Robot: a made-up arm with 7 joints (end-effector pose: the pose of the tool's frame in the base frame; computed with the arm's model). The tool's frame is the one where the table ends. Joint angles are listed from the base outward.
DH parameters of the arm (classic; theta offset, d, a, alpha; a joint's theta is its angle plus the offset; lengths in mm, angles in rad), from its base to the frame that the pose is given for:
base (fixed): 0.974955 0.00 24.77 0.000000
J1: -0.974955 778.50 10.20 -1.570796
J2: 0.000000 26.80 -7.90 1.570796
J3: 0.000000 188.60 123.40 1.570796
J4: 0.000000 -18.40 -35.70 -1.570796
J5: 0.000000 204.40 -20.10 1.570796
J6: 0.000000 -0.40 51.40 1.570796
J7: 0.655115 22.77 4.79 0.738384
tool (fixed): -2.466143 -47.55 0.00 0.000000
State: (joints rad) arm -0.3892 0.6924 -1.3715 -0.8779 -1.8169 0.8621 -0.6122
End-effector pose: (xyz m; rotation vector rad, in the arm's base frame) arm 0.2180 -0.3217 1.0465 -2.1717 0.3777 2.0444
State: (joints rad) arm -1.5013 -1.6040 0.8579 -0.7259 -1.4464 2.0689 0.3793
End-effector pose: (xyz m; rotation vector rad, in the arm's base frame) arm 0.2220 0.4235 0.8598 -0.6137 0.2442 -0.7042
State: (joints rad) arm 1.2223 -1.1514 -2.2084 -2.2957 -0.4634 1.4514 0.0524
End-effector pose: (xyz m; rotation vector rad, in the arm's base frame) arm 0.2058 -0.2119 0.6196 -1.5610 -0.8055 -0.8883
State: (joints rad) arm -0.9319 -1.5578 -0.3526 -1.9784 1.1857 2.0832 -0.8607
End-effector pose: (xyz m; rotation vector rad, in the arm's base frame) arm -0.1653 0.0151 1.1001 -0.1954 0.9107 1.3237
